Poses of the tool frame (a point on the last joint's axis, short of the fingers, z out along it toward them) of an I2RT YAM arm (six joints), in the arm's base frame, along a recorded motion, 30 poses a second.
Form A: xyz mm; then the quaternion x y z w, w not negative.
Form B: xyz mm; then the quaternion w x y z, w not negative. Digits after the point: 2 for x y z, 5 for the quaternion.
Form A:
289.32 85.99 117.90 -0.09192 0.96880 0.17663 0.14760
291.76 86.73 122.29 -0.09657 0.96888 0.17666 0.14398
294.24 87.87 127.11 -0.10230 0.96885 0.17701 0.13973
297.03 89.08 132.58 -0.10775 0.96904 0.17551 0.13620
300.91 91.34 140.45 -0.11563 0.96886 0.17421 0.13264
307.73 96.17 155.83 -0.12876 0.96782 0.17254 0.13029
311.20 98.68 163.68 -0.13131 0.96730 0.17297 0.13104
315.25 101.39 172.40 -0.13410 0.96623 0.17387 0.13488
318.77 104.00 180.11 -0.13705 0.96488 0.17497 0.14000
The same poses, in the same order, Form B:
289.32 85.99 117.90 0.14760 -0.09192 0.96880 0.17663
291.76 86.73 122.29 0.14398 -0.09657 0.96888 0.17666
294.24 87.87 127.11 0.13973 -0.10230 0.96885 0.17701
297.03 89.08 132.58 0.13620 -0.10775 0.96904 0.17551
300.91 91.34 140.45 0.13264 -0.11563 0.96886 0.17421
307.73 96.17 155.83 0.13029 -0.12876 0.96782 0.17254
311.20 98.68 163.68 0.13104 -0.13131 0.96730 0.17297
315.25 101.39 172.40 0.13488 -0.13410 0.96623 0.17387
318.77 104.00 180.11 0.14000 -0.13705 0.96488 0.17497

